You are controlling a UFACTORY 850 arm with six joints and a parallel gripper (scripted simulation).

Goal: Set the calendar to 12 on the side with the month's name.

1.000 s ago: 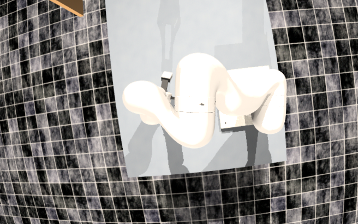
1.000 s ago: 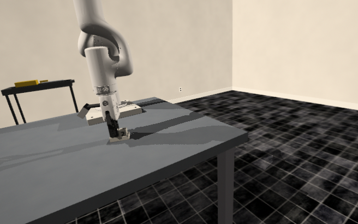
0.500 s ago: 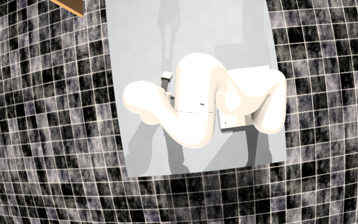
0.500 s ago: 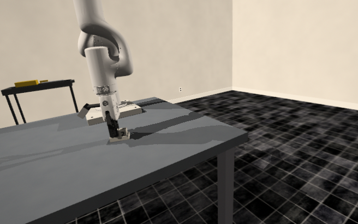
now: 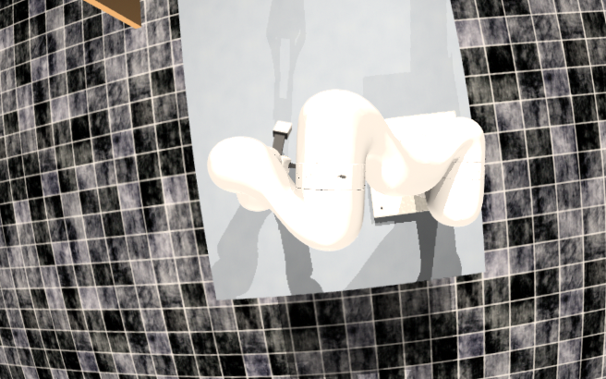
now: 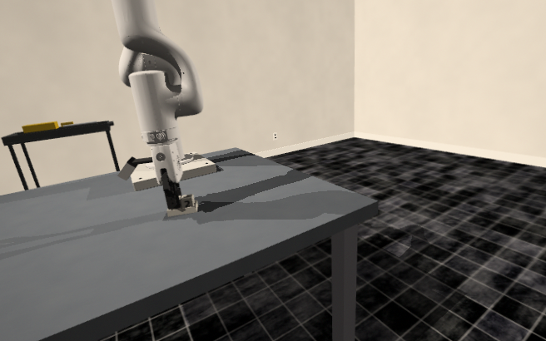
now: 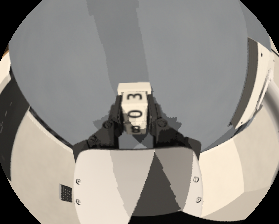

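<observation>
Now: the calendar tray 20 mm to the left of my hand and 30 mm below it.
</observation>
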